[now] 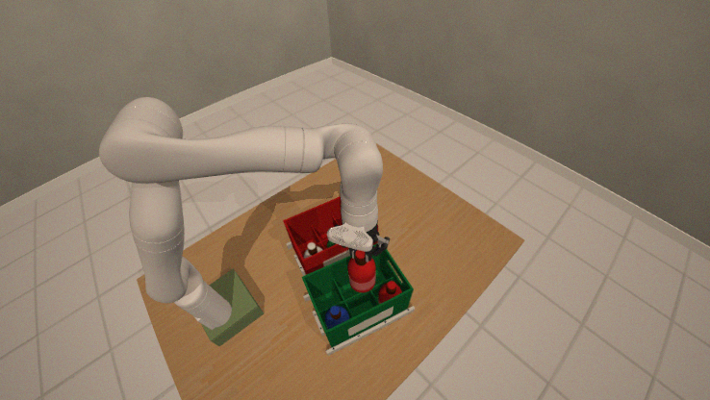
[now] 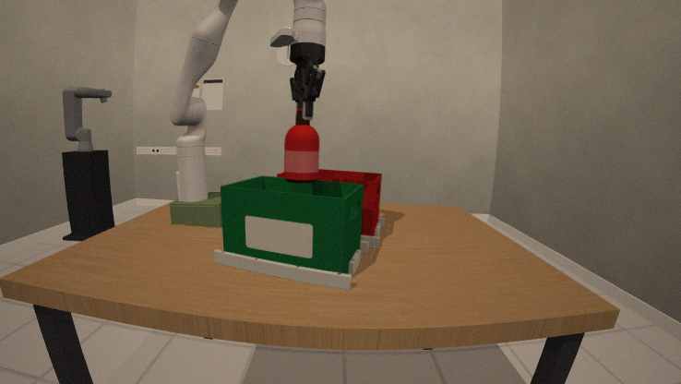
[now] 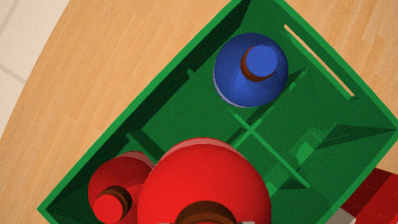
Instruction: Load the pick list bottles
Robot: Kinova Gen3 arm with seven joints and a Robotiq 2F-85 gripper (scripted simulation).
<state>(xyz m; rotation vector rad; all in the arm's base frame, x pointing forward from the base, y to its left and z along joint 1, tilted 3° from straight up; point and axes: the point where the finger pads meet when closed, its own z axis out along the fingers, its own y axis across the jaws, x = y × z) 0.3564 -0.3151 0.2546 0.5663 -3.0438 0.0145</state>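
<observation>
Now: hand 70 mm above the red-label bottle. Also, from my hand: green crate: 10 mm behind, 10 mm to the left, 250 mm below; red-labelled bottle: 50 mm ahead, 70 mm to the right, 250 mm below; blue-label bottle: 110 mm behind, 10 mm to the left, 250 mm below.
</observation>
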